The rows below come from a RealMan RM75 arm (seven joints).
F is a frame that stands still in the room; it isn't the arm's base.
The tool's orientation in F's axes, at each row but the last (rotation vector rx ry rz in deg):
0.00 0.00 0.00
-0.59 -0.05 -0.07
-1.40 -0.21 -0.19
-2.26 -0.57 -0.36
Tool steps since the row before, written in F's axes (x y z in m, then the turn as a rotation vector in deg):
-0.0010 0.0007 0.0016 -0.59 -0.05 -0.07
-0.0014 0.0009 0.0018 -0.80 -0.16 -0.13
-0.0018 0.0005 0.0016 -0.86 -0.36 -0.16
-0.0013 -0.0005 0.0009 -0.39 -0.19 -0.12
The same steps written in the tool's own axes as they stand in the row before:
-0.0010 0.0007 0.0016 -0.59 -0.05 -0.07
-0.0014 0.0009 0.0018 -0.80 -0.16 -0.13
-0.0018 0.0005 0.0016 -0.86 -0.36 -0.17
-0.0013 -0.0005 0.0009 -0.39 -0.19 -0.12

